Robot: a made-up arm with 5 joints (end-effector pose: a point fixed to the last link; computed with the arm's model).
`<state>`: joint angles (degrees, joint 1 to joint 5).
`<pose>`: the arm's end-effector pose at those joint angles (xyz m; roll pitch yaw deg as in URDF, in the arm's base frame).
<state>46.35 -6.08 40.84 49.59 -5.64</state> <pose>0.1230 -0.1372 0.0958 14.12 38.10 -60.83</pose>
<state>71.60 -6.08 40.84 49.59 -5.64</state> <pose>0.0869 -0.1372 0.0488 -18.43 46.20 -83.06</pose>
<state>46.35 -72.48 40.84 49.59 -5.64</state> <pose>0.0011 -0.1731 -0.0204 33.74 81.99 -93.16</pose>
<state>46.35 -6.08 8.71 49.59 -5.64</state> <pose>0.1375 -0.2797 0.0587 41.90 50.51 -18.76</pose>
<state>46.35 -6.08 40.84 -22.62 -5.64</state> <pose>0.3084 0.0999 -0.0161 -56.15 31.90 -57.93</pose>
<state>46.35 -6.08 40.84 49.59 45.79</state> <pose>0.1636 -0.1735 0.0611 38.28 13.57 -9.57</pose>
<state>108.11 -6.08 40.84 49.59 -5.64</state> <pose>0.0080 -0.1372 0.0175 -67.93 39.04 -117.79</pose>
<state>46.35 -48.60 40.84 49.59 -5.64</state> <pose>0.0476 -0.1835 0.0239 29.95 65.60 -79.44</pose>
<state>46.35 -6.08 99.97 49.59 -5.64</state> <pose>0.2347 0.0874 0.0134 3.30 -2.74 -106.90</pose>
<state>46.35 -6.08 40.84 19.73 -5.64</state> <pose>0.2323 -0.0496 0.0869 -15.57 35.20 -60.79</pose>
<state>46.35 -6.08 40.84 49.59 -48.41</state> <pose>0.1305 -0.0956 0.1300 -20.02 35.69 -115.01</pose>
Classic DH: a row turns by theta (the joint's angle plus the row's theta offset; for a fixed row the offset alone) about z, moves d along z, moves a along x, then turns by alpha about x. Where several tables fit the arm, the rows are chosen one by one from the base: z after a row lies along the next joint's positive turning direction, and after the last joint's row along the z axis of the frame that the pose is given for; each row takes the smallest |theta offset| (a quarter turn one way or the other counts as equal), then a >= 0, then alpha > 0; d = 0 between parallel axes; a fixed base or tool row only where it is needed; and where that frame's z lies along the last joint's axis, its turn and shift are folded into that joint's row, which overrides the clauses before.
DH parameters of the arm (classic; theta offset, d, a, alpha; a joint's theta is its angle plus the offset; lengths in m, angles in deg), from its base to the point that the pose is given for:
base (fixed): 0 0.1528 0 -90
joint 1: 90 -0.0264 0.062 -90
joint 2: 90 -0.3935 0.1059 90
joint 3: 0 0.0806 -0.0122 90
joint 4: 0 -0.1881 -0.1093 90
joint 5: -9.27 0 0.0745 0
tool (fixed): 99.27 0.2699 0 0

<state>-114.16 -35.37 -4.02 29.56 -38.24</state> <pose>-0.0420 -0.2894 0.3049 123.04 -74.89 -56.05</pose>
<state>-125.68 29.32 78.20 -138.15 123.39</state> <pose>0.0621 -0.1841 0.7579 15.22 10.67 5.02</pose>
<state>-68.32 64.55 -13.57 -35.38 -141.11</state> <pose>0.1999 0.0700 0.1831 101.18 17.87 177.84</pose>
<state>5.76 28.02 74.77 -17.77 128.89</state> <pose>0.5856 0.1013 0.1132 -2.30 39.64 50.61</pose>
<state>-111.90 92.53 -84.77 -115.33 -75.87</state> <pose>-0.3358 -0.2999 0.1885 146.79 14.10 62.88</pose>
